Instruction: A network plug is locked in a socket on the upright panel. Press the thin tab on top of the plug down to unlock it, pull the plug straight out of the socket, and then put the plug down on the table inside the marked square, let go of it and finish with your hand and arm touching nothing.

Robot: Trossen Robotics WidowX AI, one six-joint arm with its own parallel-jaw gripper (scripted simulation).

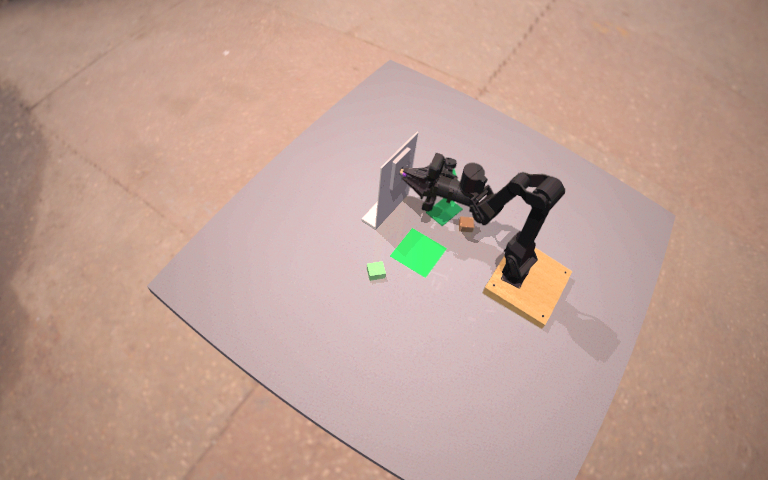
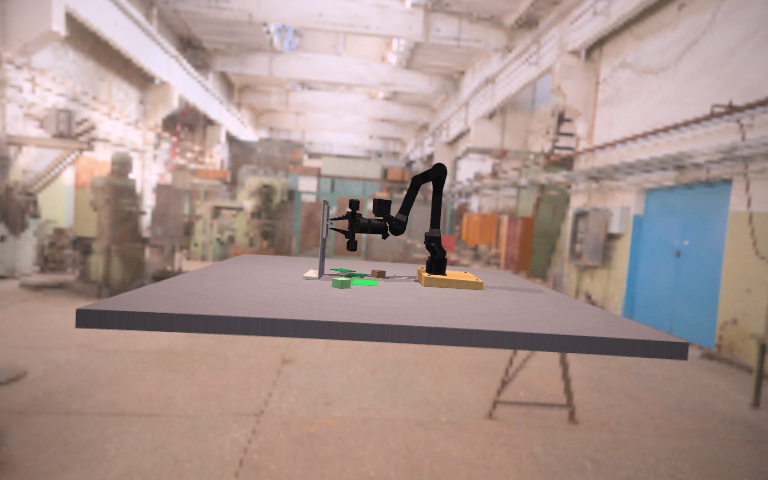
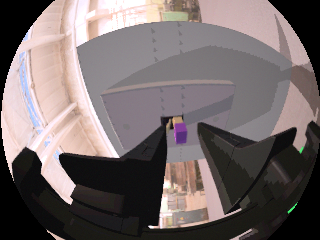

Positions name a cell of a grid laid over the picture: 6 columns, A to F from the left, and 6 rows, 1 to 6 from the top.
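Note:
There is a white upright panel (image 1: D3) in the scene, and the panel (image 3: C2) is visible to me in another picture as well. I can also see a bright green marked square (image 1: D4). As for my gripper (image 1: D3), it appears again as the gripper (image 2: C3) and once more as the gripper (image 3: D4).

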